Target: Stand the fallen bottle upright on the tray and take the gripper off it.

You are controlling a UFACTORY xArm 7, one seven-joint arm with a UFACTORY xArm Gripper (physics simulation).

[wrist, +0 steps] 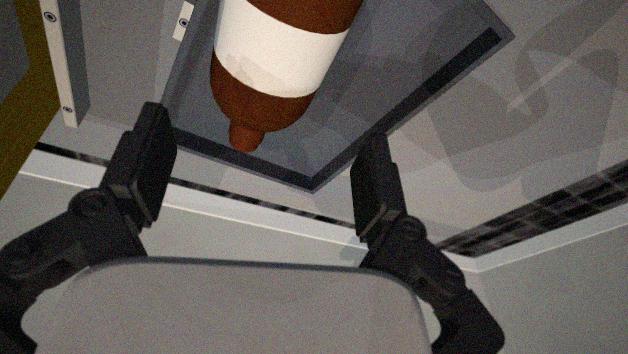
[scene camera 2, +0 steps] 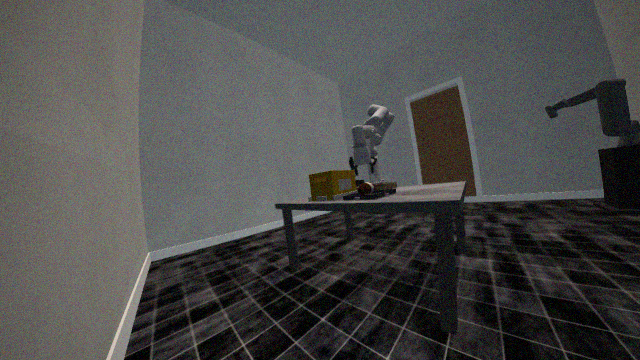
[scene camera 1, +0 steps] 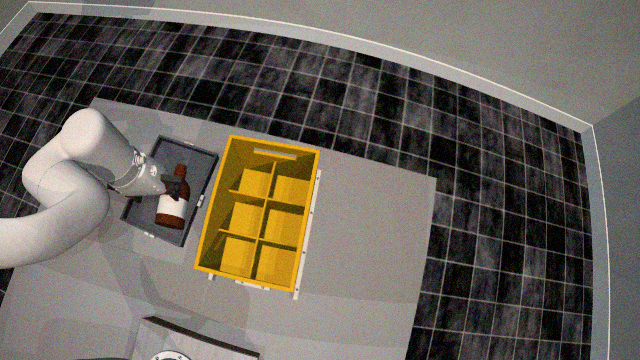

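Pixels of known places: gripper, between the fingertips: point(wrist: 270, 139) point(scene camera 2: 364, 174) point(scene camera 1: 158, 195); arm's base, origin of its link: point(scene camera 2: 376, 183).
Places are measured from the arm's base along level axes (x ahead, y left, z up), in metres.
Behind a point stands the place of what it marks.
Observation:
The brown bottle point(scene camera 1: 172, 205) @(x 0.359, y 0.155, z 0.023 m) point(scene camera 2: 365, 188) @(x 0.419, y 0.208, z -0.003 m) point(wrist: 285, 55) @(x 0.349, y 0.169, z 0.026 m) with a white label lies on its side on the dark grey tray point(scene camera 1: 200, 160) @(x 0.502, y 0.178, z -0.047 m) point(wrist: 380, 65) @(x 0.349, y 0.262, z -0.047 m). In scene camera 1 its neck points to the back of the tray and its base to the front. My gripper point(scene camera 1: 156, 193) @(x 0.360, y 0.170, z 0.076 m) point(scene camera 2: 363, 169) @(x 0.360, y 0.170, z 0.076 m) point(wrist: 270, 139) @(x 0.360, y 0.170, z 0.076 m) is open, with nothing held. Its fingers stand wide apart above the bottle; in the wrist view the neck and shoulder show between and beyond them. In scene camera 1 one finger covers part of the bottle's shoulder, and the arm hides part of the tray.
A yellow crate point(scene camera 1: 245, 279) @(x 0.287, y -0.085, z 0.123 m) point(scene camera 2: 332, 186) @(x 0.531, y 0.060, z 0.029 m) point(wrist: 25, 130) @(x 0.508, y 0.059, z 0.021 m) with several compartments stands close to the right of the tray on the grey table point(scene camera 1: 370, 225) @(x 0.512, y -0.284, z -0.053 m). A pale box point(scene camera 1: 200, 345) @(x 0.099, y -0.030, z 0.003 m) is at the lower edge of scene camera 1. Another robot arm point(scene camera 2: 612, 107) stands far right in scene camera 2.

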